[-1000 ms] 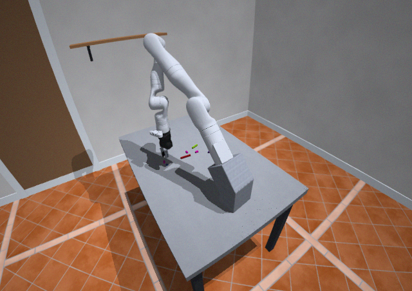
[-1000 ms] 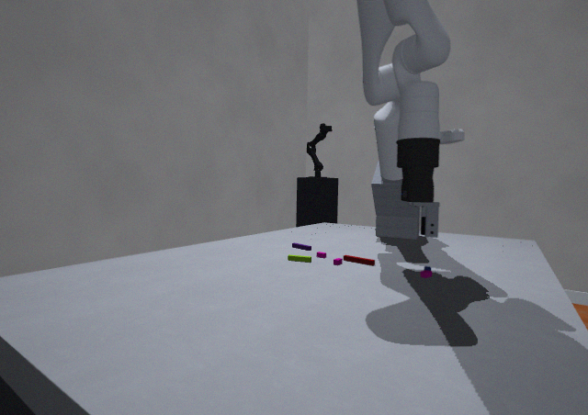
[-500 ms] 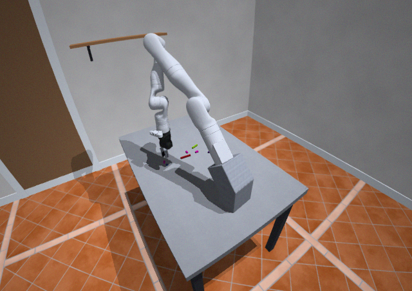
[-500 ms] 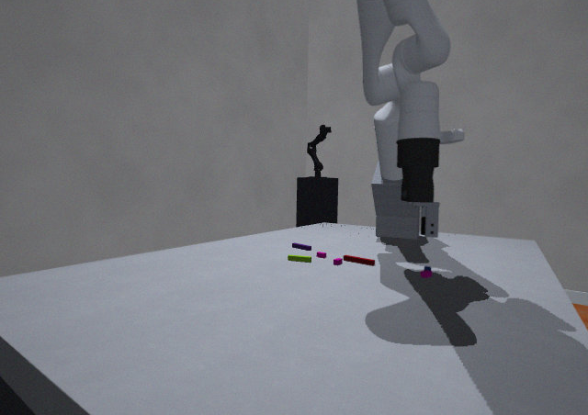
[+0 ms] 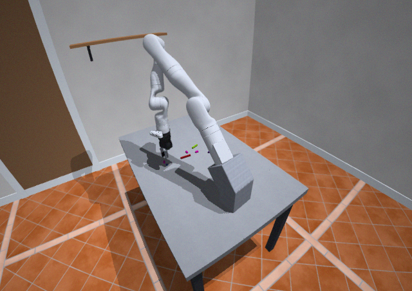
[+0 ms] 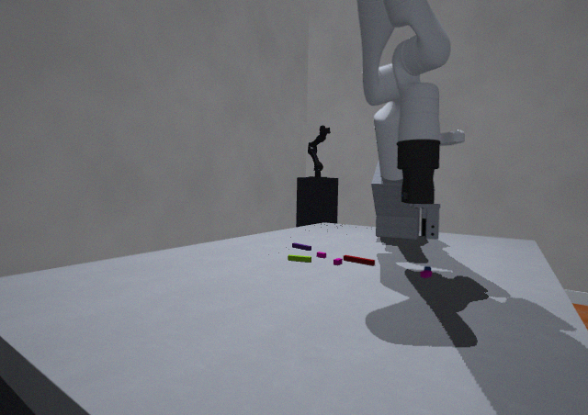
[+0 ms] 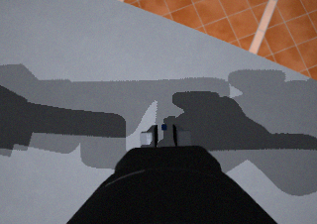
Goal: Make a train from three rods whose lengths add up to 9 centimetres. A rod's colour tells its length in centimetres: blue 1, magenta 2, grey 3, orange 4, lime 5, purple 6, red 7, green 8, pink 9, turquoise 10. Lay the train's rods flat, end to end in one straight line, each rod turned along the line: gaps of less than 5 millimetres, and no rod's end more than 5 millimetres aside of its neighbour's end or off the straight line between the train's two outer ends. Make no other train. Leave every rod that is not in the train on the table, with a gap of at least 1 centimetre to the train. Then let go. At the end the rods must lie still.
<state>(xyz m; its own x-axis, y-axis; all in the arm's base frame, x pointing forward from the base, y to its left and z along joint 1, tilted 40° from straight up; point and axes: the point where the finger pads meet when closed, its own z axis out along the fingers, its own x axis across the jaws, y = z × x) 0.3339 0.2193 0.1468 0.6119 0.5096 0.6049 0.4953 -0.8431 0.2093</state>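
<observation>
Right now my hand is 80 mm above the blue rod. Round my hand: purple rod 320 mm to the right, 80 mm below, 20 mm ahead; lime rod 230 mm to the right, 120 mm ahead, 80 mm below; red rod 140 mm to the right, 80 mm below, 30 mm ahead.
</observation>
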